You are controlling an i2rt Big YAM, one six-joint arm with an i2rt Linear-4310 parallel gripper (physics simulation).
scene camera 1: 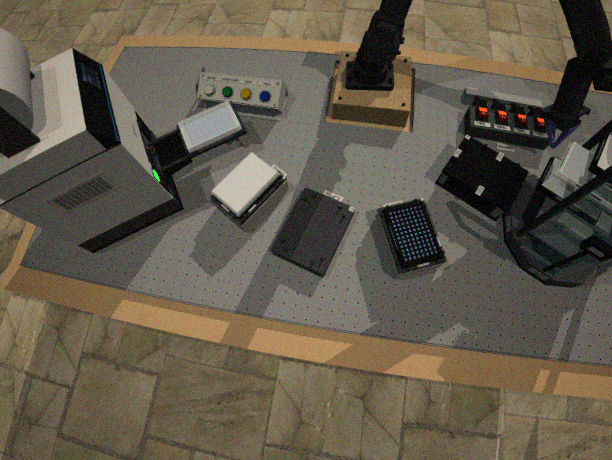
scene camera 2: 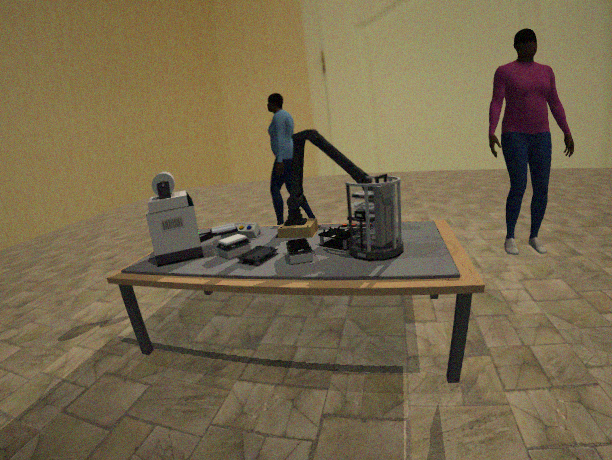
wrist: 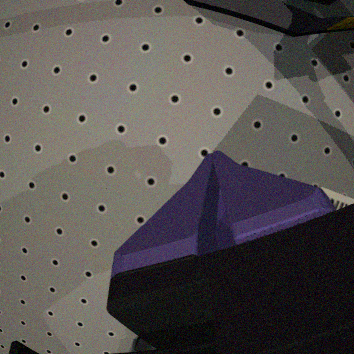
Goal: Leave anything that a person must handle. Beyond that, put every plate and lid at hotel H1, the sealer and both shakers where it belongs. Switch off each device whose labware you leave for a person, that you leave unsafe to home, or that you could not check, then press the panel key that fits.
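Frame: origin at the arm's base, x ahead, y left, z up, level; millimetres.
Seen in the pictures: gripper, fingertip midpoint: (scene camera 1: 551, 147) (wrist: 216, 163); arm's base, link origin: (scene camera 1: 369, 77) (scene camera 2: 295, 223).
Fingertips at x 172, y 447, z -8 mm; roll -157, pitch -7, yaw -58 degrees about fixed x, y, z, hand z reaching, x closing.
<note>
Pixels of each thing's top centre, then the offset from my fingertips to it.
- black switch box, top centre: (scene camera 1: 512, 105) (scene camera 2: 358, 222) 107 mm back, 87 mm right, 11 mm up
- grey sealer, top centre: (scene camera 2: 164, 172) 164 mm ahead, 1035 mm right, 414 mm up
- white lidded plate, top centre: (scene camera 1: 244, 181) (scene camera 2: 232, 238) 160 mm ahead, 710 mm right, 41 mm up
- dark flat nest, top centre: (scene camera 1: 313, 227) (scene camera 2: 257, 250) 239 mm ahead, 560 mm right, 1 mm down
- black well plate, top centre: (scene camera 1: 413, 231) (scene camera 2: 298, 243) 248 mm ahead, 360 mm right, 28 mm up
- hotel carousel, top centre: (scene camera 2: 372, 175) 209 mm ahead, 13 mm right, 304 mm up
- button panel, top centre: (scene camera 1: 237, 80) (scene camera 2: 239, 223) 121 mm back, 773 mm right, 42 mm up
- black device, top centre: (scene camera 1: 489, 167) (scene camera 2: 338, 229) 92 mm ahead, 187 mm right, 34 mm up
My gripper (scene camera 1: 558, 136) (wrist: 216, 163) has purple fingers and is shut on nothing. It points down at the right end of the black switch box (scene camera 1: 504, 130), which has several red rocker switches. The wrist view shows the fingertips over the perforated mat. The grey sealer (scene camera 1: 73, 163) (scene camera 2: 172, 230) stands at the left with a white plate (scene camera 1: 209, 126) on its tray. A white lidded plate (scene camera 1: 245, 182) sits on a shaker. A dark flat nest (scene camera 1: 312, 230) is bare. A black well plate (scene camera 1: 411, 235) lies mid-table. The hotel carousel (scene camera 1: 524, 262) (scene camera 2: 375, 255) stands at the right.
A button panel (scene camera 1: 240, 91) with white, green, yellow and blue keys sits at the back. A black device (scene camera 1: 480, 175) lies beside the hotel. The arm's base (scene camera 1: 371, 96) is at the back centre. One person (scene camera 2: 280, 148) stands behind the table, and another (scene camera 2: 527, 133) at the right.
</note>
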